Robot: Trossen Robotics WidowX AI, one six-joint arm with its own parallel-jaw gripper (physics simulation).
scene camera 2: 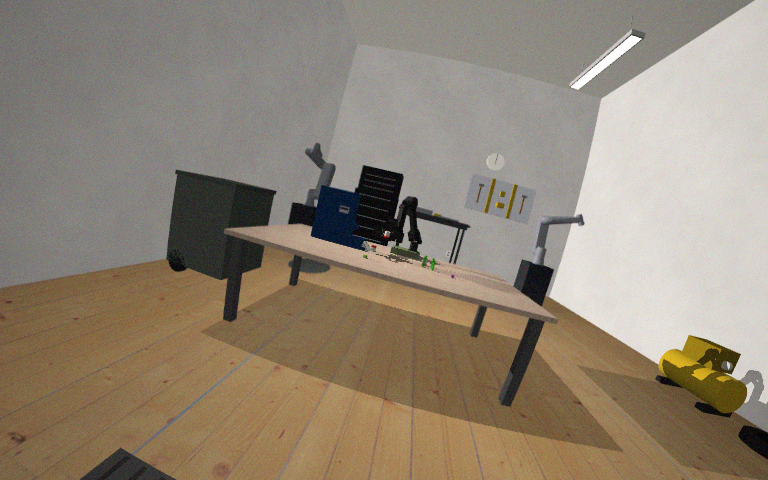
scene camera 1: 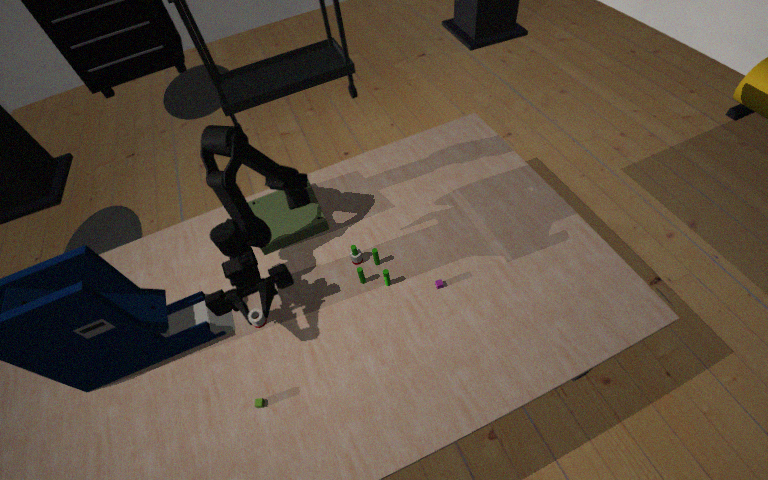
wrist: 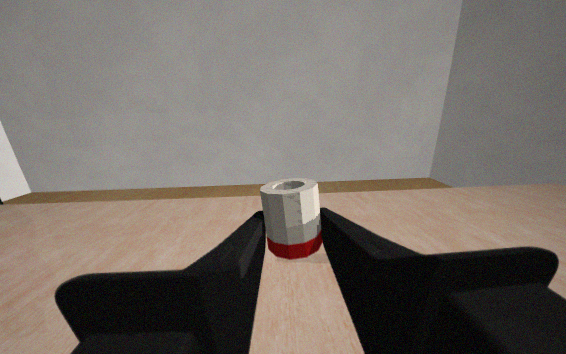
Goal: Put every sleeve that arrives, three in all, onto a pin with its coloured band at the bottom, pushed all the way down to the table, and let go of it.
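My gripper (scene camera 1: 257,313) (wrist: 291,216) is shut on a white sleeve (scene camera 1: 256,319) (scene camera 2: 386,233) (wrist: 295,225) near the chute. The sleeve is raised above the table and looks upright in the wrist view, red band at the bottom, open bore on top. Several green pins (scene camera 1: 375,256) (scene camera 1: 361,275) (scene camera 1: 386,277) (scene camera 2: 433,264) stand upright in a group, to the right of the gripper in scene camera 1. The back-left pin (scene camera 1: 353,249) bears another white sleeve (scene camera 1: 356,258), its red band low, near the table. A further red-and-white sleeve (scene camera 2: 371,248) shows small by the chute mouth in scene camera 2.
The blue chute (scene camera 1: 50,333) (scene camera 2: 335,217) stands left of the gripper. The arm's green base plate (scene camera 1: 288,223) (scene camera 2: 404,253) is behind the pins. A magenta cube (scene camera 1: 439,284) (scene camera 2: 452,276) lies right of the pins, and a light-green cube (scene camera 1: 259,403) (scene camera 2: 365,256) lies near the front.
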